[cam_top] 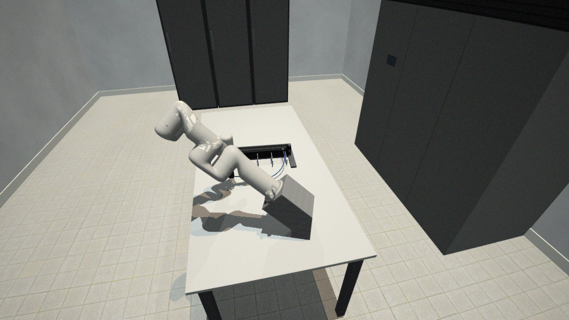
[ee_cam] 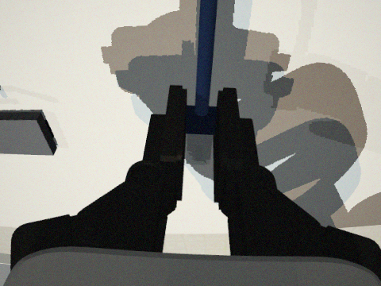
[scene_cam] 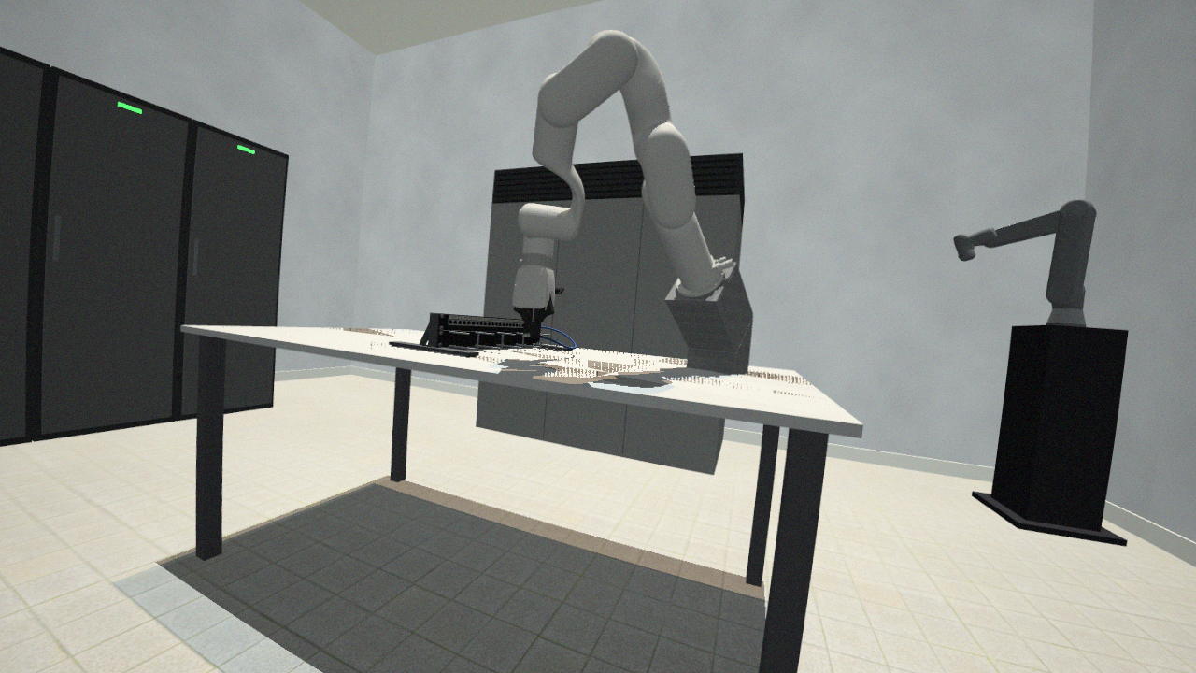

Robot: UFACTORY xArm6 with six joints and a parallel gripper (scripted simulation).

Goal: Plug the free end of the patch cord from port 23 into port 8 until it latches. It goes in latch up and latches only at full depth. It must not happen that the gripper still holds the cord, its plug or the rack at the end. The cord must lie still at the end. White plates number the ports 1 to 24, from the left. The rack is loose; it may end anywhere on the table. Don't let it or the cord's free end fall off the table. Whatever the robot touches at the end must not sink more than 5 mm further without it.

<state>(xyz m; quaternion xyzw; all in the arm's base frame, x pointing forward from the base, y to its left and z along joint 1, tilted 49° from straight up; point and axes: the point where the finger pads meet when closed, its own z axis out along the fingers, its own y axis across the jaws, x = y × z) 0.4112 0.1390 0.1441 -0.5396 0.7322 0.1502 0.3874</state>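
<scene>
The patch cord plug lies 20 mm to the left of my hand and 10 mm below it.
</scene>
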